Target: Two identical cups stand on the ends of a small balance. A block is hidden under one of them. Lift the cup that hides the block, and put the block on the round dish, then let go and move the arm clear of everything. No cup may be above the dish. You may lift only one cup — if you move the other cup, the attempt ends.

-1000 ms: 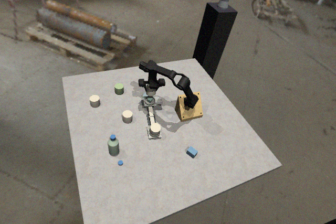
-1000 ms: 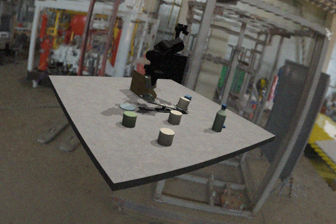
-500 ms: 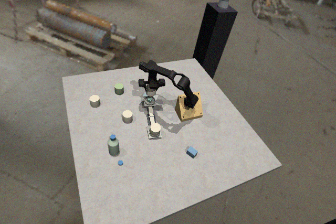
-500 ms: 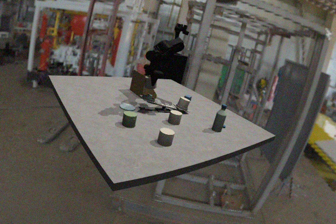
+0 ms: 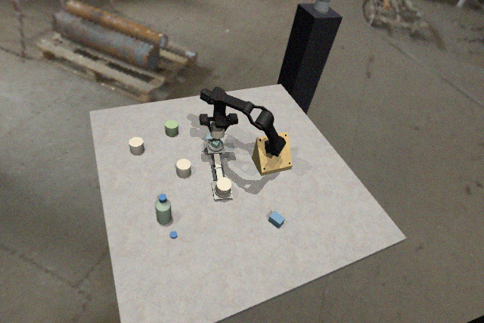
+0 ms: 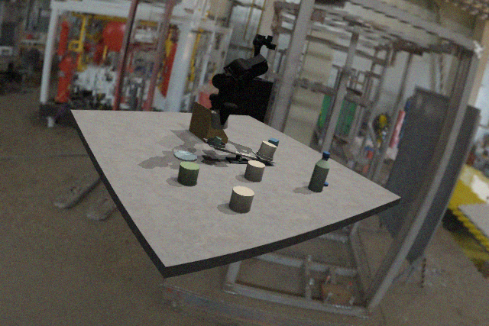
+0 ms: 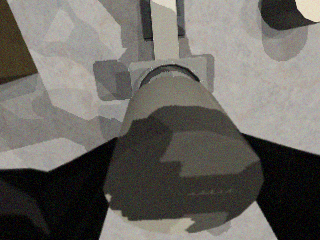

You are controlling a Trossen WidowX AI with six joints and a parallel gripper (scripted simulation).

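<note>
Now: the green block 8 cm below my gripper tip, 1 cm to the left of it and 1 cm ahead of it. Round my gripper tip: pale blue round dish: 17 cm below, 11 cm to the right, 3 cm behind; green cylinder: 21 cm to the right, 20 cm ahead, 13 cm below; small balance: 13 cm to the left, 13 cm below, 3 cm ahead.
</note>
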